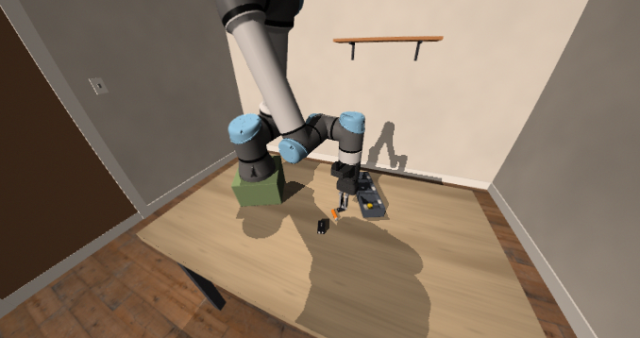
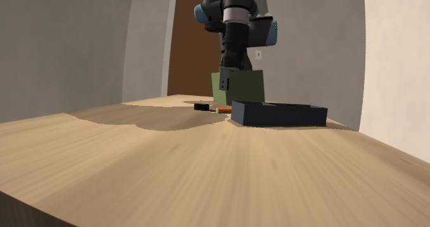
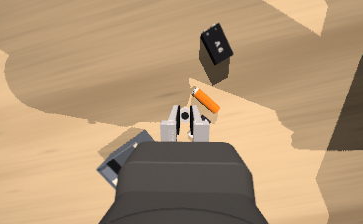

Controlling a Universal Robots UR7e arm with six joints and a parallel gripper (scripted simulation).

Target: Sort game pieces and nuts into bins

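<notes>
Right now my hand is 40 mm short of the dark bin row, 170 mm to the right of it and 60 mm above it. Round my hand: orange battery (30 mm behind, 80 mm below); hex nut (20 mm below); black USB stick (20 mm behind, 40 mm to the left, 80 mm below).
</notes>
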